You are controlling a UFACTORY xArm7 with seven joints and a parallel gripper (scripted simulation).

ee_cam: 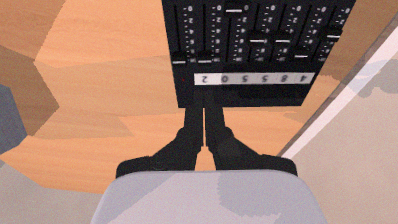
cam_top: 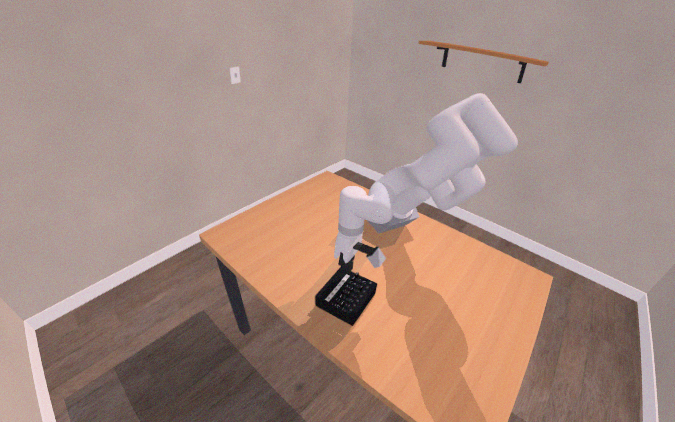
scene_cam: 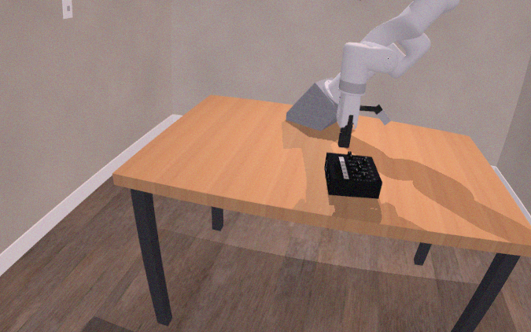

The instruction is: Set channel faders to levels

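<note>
The channel 6 fader cap lies 30 mm to the left of my hand and 50 mm below it. Also, from my hand: fader 5 cap (20 mm ahead, 70 mm to the left, 50 mm below); then master fader cap (20 mm behind, 20 mm to the left, 50 mm below); then fader 4 cap (40 mm ahead, 50 mm to the left, 50 mm below).
</note>
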